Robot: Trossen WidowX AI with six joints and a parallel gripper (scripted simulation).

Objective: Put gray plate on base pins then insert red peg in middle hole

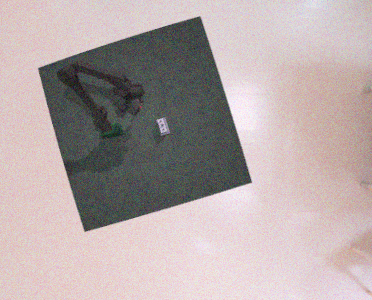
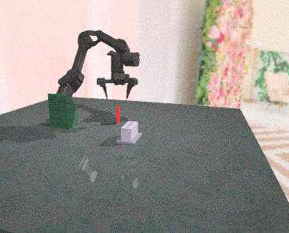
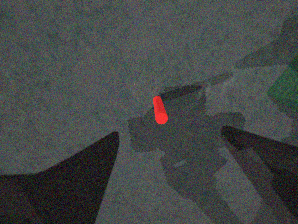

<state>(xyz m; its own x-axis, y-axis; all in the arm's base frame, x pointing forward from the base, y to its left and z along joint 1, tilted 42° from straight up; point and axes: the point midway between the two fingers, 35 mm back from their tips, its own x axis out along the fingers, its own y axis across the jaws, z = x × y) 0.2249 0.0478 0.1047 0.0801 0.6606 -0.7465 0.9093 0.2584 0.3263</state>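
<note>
Now: gripper tip 70 mm above the red peg. Also, from my gripper tip: base 120 mm ahead, 190 mm to the right, 110 mm below; then gray plate 120 mm ahead, 190 mm to the right, 70 mm below.
</note>
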